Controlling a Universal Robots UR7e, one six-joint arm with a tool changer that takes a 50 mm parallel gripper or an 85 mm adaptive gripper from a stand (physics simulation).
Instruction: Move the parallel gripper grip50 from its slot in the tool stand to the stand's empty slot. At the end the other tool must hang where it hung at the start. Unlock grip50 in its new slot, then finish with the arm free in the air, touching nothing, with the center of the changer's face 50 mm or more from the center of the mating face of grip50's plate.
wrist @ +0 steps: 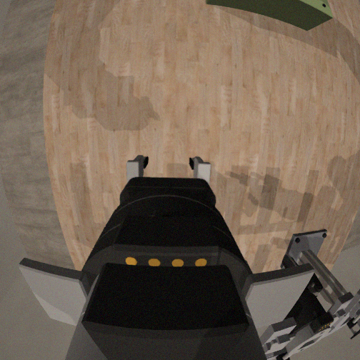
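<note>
The parallel gripper grip50 (168, 162) is on the arm's changer, with its black body and a row of yellow dots at the lower middle. Its two short grey fingers with dark tips stand apart, open, with bare wooden top seen between them. Light grey plates stick out on both sides of its body. The tool stand (309, 241) is at the lower right, partly hidden behind the right grey plate; its foot plate, rails and some brackets show. Dark parts among the brackets may belong to the other tool, but I cannot tell. The stand's slots cannot be made out. The gripper hangs clear of the stand's foot plate.
A green block (280, 12) with a small dark hole lies at the top right edge of the view. The wooden table top (200, 75) has a curved-looking left edge with grey floor beyond it. Shadows of the arm and stand fall on the wood.
</note>
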